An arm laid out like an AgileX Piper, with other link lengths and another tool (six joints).
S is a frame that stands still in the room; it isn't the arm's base.
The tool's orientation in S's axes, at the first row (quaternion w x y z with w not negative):
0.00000, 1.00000, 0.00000, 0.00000
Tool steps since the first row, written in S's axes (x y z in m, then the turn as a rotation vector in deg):
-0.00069, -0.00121, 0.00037, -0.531, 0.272, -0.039
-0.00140, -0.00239, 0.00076, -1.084, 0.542, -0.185
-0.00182, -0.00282, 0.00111, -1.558, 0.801, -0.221
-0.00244, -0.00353, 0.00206, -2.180, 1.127, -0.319
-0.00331, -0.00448, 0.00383, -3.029, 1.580, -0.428
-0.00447, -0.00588, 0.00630, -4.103, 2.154, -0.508
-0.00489, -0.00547, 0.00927, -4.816, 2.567, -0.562
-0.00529, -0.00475, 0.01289, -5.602, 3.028, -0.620
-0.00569, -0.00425, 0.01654, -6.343, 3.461, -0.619
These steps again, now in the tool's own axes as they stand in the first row. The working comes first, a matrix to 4 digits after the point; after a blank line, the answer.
The tool's axes in the first row as the columns of a matrix, in S's axes (used below as rounded here):
1.0000, 0.0000, 0.0000
0.0000, -1.0000, 0.0000
0.0000, 0.0000, -1.0000

-0.00069, 0.00121, -0.00037, -0.531, -0.272, 0.039
-0.00140, 0.00239, -0.00076, -1.084, -0.542, 0.185
-0.00182, 0.00282, -0.00111, -1.558, -0.801, 0.221
-0.00244, 0.00353, -0.00206, -2.180, -1.127, 0.319
-0.00331, 0.00448, -0.00383, -3.029, -1.580, 0.428
-0.00447, 0.00588, -0.00630, -4.103, -2.154, 0.508
-0.00489, 0.00547, -0.00927, -4.816, -2.567, 0.562
-0.00529, 0.00475, -0.01289, -5.602, -3.028, 0.620
-0.00569, 0.00425, -0.01654, -6.343, -3.461, 0.619

